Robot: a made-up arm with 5 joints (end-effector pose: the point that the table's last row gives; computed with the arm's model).
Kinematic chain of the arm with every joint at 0, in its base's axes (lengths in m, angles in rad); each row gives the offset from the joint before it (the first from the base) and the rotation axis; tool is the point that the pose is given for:
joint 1: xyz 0 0 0.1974 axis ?
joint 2: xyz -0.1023 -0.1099 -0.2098 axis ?
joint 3: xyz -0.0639 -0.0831 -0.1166 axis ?
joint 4: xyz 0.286 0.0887 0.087 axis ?
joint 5: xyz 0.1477 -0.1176 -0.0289 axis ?
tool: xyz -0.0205 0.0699 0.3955
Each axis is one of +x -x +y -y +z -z.
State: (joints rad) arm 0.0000 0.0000 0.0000 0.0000 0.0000
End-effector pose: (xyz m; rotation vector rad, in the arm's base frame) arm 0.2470 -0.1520 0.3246 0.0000 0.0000 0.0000
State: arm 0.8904 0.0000 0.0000 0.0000 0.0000
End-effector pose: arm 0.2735 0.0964 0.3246 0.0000 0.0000 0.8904
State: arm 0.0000 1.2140 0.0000 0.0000 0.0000
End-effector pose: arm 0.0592 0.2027 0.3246 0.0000 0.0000 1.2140
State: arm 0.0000 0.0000 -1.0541 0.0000 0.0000
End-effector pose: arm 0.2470 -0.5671 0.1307 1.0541 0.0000 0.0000
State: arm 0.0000 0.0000 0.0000 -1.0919 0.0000
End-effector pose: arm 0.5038 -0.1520 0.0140 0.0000 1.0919 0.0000
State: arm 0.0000 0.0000 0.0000 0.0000 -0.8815
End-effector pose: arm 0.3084 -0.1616 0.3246 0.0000 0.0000 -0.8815
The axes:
joint 1: +z
joint 2: +z
joint 3: -x
joint 4: -y
joint 5: +z

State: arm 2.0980 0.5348 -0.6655 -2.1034 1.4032
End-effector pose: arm -0.2844 0.2201 -0.2812 0.8399 -1.8815 -0.7393
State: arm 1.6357 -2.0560 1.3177 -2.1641 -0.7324
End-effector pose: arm 0.3697 -0.5718 -0.2314 -1.2200 2.0050 -2.0378
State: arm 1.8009 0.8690 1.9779 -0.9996 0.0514
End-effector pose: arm -0.4325 0.1368 -0.2373 -1.0775 -1.5536 0.9421
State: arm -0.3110 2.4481 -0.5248 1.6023 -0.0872
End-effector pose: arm 0.0760 -0.1177 0.0730 1.6913 -0.3499 1.1512
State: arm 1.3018 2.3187 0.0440 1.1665 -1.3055
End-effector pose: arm 0.0821 -0.0639 0.2943 0.9441 1.0941 2.0174
